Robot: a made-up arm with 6 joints. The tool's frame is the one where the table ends. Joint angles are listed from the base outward.
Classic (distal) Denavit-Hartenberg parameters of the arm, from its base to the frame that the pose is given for. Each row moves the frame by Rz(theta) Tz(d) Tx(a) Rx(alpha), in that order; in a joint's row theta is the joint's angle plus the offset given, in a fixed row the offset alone. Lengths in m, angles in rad.
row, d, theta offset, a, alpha
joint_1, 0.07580, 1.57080, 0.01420, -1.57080
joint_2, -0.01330, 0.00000, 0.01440, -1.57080
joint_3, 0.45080, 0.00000, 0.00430, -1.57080
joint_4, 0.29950, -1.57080, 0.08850, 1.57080
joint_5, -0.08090, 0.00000, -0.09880, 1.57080
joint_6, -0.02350, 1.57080, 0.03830, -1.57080
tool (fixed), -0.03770, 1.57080, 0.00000, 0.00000
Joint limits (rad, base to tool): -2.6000..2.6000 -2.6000..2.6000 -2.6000..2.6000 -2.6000..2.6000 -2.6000..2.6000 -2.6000..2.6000
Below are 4 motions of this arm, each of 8 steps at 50 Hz.
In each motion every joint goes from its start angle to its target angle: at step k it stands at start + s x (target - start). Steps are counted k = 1, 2, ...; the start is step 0. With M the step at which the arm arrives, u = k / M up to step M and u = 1 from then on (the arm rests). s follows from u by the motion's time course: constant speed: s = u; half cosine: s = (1 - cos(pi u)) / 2; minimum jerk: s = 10 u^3 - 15 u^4 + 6 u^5.
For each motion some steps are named. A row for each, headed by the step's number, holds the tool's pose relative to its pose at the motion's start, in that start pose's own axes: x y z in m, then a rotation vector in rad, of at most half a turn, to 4 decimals.
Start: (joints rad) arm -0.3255 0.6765 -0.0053 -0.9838 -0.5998 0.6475
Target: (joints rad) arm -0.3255 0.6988 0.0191 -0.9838 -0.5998 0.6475
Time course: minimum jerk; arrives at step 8
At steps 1, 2, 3, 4, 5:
1: 0.0002 0.0000 -0.0003 -0.0002 0.0005 -0.0001
2: 0.0010 0.0000 -0.0018 -0.0011 0.0032 -0.0007
3: 0.0026 -0.0001 -0.0048 -0.0030 0.0084 -0.0018
4: 0.0046 -0.0002 -0.0088 -0.0054 0.0153 -0.0033
5: 0.0067 -0.0003 -0.0128 -0.0078 0.0221 -0.0049

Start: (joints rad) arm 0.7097 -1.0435 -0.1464 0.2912 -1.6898 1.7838
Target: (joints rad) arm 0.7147 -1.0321 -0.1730 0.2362 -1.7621 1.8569
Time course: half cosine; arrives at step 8
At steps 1, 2, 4, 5, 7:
1: 0.0007 0.0002 0.0001 -0.0035 0.0018 0.0038
2: 0.0029 0.0006 0.0004 -0.0133 0.0070 0.0145
4: 0.0098 0.0023 0.0012 -0.0451 0.0235 0.0497
5: 0.0136 0.0033 0.0015 -0.0621 0.0322 0.0689
7: 0.0189 0.0048 0.0020 -0.0858 0.0440 0.0963

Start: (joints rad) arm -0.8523 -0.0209 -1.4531 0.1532 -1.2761 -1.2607
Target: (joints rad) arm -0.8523 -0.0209 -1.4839 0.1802 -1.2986 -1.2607
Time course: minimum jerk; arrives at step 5
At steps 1, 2, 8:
1: -0.0001 0.0000 -0.0008 -0.0012 0.0024 -0.0009
2: -0.0004 0.0001 -0.0044 -0.0068 0.0131 -0.0049
8: -0.0012 0.0002 -0.0139 -0.0216 0.0412 -0.0158

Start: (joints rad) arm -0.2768 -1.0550 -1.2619 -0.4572 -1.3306 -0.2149
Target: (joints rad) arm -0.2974 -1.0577 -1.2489 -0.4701 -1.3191 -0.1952
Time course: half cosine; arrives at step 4
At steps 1, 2, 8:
1: 0.0009 -0.0027 0.0012 -0.0004 -0.0023 -0.0046
2: 0.0030 -0.0091 0.0040 -0.0016 -0.0077 -0.0158
8: 0.0059 -0.0183 0.0080 -0.0032 -0.0152 -0.0317

